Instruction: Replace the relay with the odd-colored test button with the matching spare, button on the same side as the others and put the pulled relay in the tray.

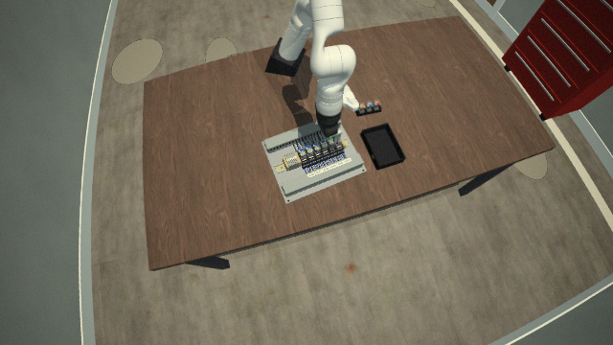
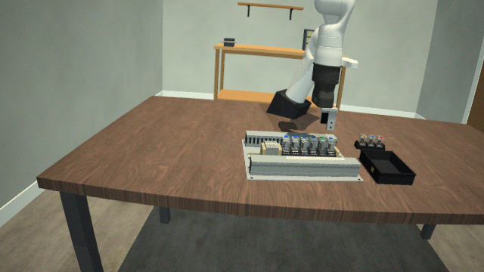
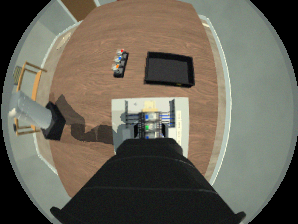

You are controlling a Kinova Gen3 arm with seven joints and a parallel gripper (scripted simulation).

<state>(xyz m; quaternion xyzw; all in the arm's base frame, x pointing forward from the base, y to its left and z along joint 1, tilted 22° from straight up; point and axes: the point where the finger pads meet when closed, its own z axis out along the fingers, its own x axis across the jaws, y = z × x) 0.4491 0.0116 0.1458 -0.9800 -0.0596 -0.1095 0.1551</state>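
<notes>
The grey relay is 80 mm below my hand. Round my hand: black tray: 40 mm ahead, 190 mm to the left, 110 mm below; black stand: 140 mm behind, 200 mm to the left, 120 mm below.
</notes>
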